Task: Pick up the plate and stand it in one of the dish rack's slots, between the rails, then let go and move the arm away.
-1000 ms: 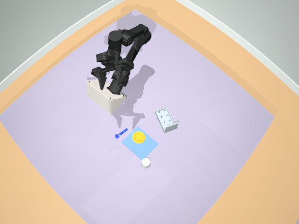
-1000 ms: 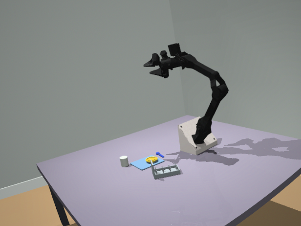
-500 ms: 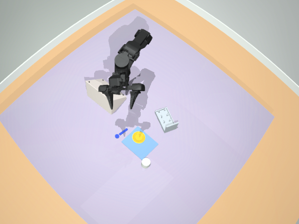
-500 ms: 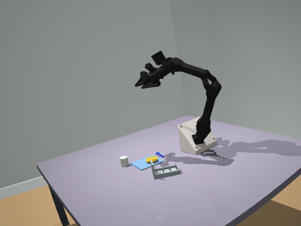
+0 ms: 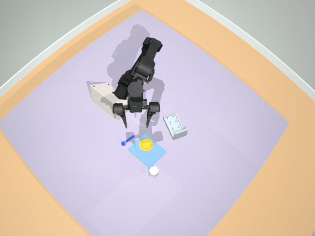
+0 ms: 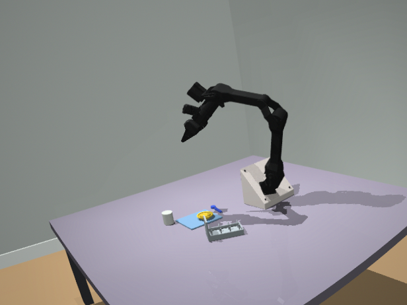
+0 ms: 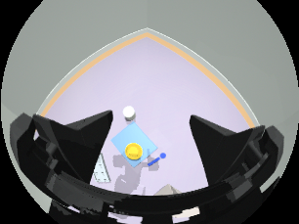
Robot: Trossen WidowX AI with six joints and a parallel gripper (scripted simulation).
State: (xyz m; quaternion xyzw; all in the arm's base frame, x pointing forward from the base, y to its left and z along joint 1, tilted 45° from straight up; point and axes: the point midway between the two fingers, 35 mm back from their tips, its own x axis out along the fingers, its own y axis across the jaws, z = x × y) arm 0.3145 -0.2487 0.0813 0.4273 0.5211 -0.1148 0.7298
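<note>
Now: the yellow plate 310 mm below my gripper tip and 80 mm to the left of it. From my gripper tip the other things lie so: blue spoon: 320 mm below, 80 mm behind, 20 mm to the left; then grey dish rack: 310 mm below, 270 mm to the left, 10 mm ahead; then white cup: 300 mm below, 130 mm ahead, 10 mm to the left.
</note>
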